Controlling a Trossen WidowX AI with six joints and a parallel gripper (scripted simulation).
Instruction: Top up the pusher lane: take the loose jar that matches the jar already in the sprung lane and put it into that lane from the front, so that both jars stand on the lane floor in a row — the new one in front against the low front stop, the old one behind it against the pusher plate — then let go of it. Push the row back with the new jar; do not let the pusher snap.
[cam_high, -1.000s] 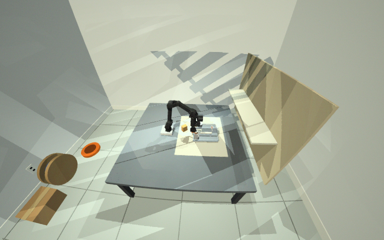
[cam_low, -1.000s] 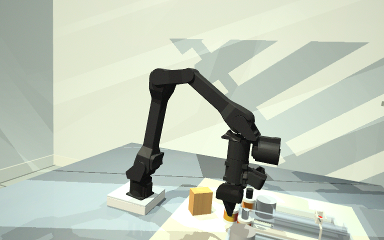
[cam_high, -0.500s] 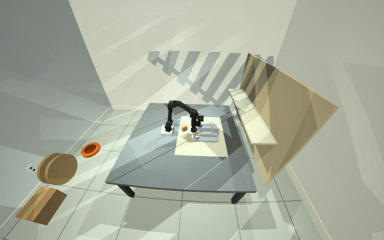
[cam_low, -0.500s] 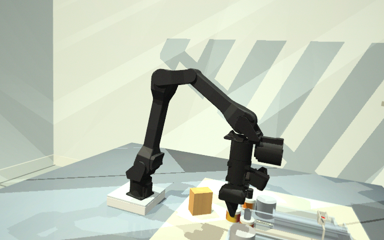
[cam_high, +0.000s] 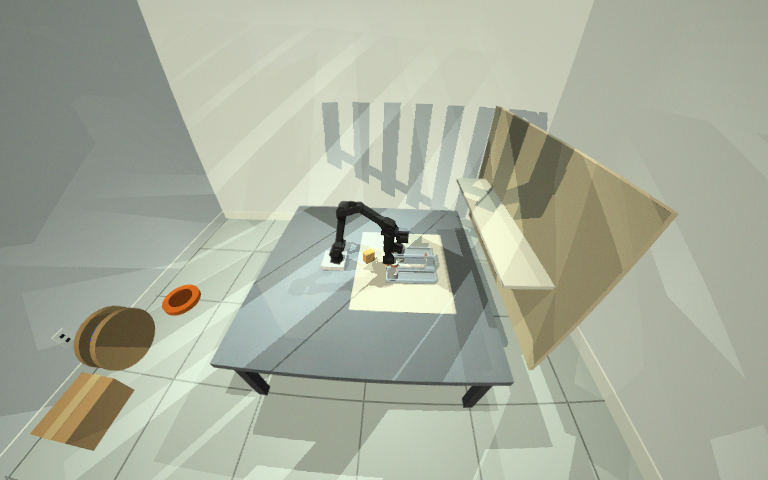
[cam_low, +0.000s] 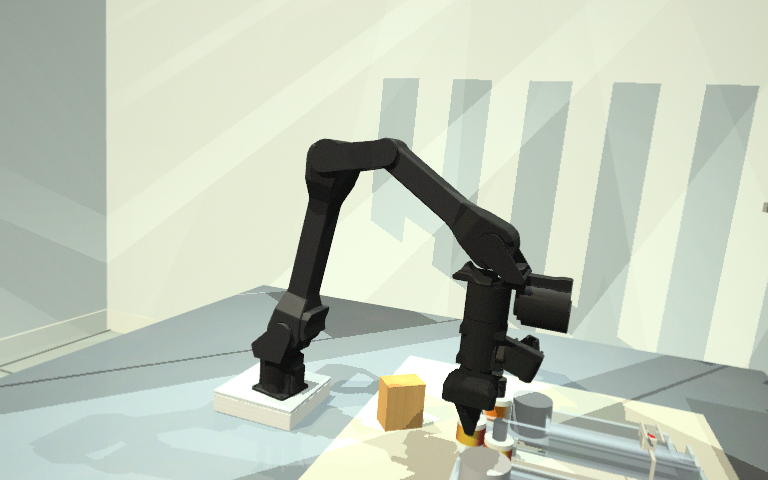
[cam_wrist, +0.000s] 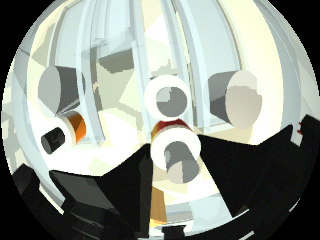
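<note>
Now: gripper tip 120 mm past the orange-brown block, 30 mm to the right of it and 10 mm above it. Also, from my gripper tip: pusher plate 140 mm ahead, 60 mm to the left.
</note>
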